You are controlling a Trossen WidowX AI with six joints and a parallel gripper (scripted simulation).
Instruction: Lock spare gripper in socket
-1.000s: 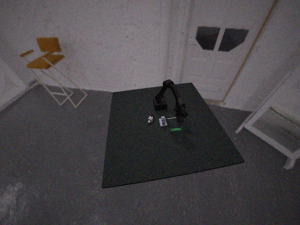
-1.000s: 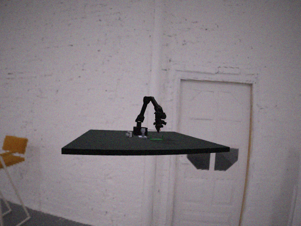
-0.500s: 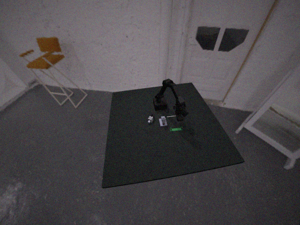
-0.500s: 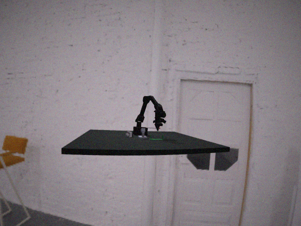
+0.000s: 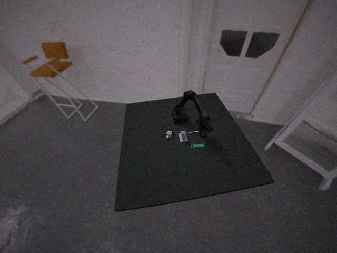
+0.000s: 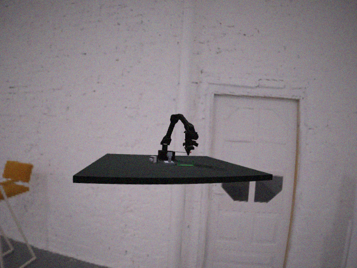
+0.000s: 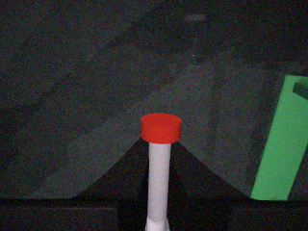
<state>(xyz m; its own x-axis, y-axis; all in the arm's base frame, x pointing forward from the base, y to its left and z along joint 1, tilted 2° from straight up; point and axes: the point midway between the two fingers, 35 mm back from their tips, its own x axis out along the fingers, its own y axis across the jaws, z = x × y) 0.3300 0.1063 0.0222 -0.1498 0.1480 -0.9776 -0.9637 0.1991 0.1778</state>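
Now: gripper tip 90 mm short of the green holder, 60 mm to the left of it and 60 mm above it. Also, from my gripper tip: mount 50 mm behind, 160 mm to the right, 30 mm below.
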